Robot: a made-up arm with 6 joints.
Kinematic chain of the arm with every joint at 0, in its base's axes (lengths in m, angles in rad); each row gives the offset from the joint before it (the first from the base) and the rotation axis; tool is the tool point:
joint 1: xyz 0 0 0.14 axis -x
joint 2: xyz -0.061 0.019 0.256 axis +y
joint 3: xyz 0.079 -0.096 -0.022 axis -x
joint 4: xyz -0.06 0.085 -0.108 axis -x
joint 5: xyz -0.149 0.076 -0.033 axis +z
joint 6: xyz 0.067 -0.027 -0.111 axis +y
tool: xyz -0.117 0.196 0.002
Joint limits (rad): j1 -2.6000..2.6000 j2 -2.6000..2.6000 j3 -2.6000..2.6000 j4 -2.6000..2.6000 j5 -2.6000..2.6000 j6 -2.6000..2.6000
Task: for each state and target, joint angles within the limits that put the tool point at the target. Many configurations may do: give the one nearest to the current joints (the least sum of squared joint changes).
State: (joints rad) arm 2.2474 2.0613 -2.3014 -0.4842 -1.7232 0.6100
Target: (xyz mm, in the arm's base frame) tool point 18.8 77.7 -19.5
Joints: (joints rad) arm 2.3693 2.2162 -1.8028 -0.3262 -2.0898 0.8305
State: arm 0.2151 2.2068 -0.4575 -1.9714 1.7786 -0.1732
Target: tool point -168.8 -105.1 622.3
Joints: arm -0.5806 1.6326 -0.1503 -1.9898 2.4646 0.1287
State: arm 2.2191 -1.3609 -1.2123 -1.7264 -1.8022 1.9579
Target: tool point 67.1 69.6 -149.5
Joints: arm 2.3494 -1.6549 -0.6168 -1.5045 -1.8923 2.2271
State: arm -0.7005 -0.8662 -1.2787 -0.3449 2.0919 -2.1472
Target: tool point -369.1 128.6 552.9
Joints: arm -0.7041 -0.4554 -1.0558 -0.1402 1.4862 -2.1474
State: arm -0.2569 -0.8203 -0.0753 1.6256 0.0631 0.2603
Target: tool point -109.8 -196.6 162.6
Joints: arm 0.4933 -0.4375 -0.1696 2.2284 0.0559 0.2966
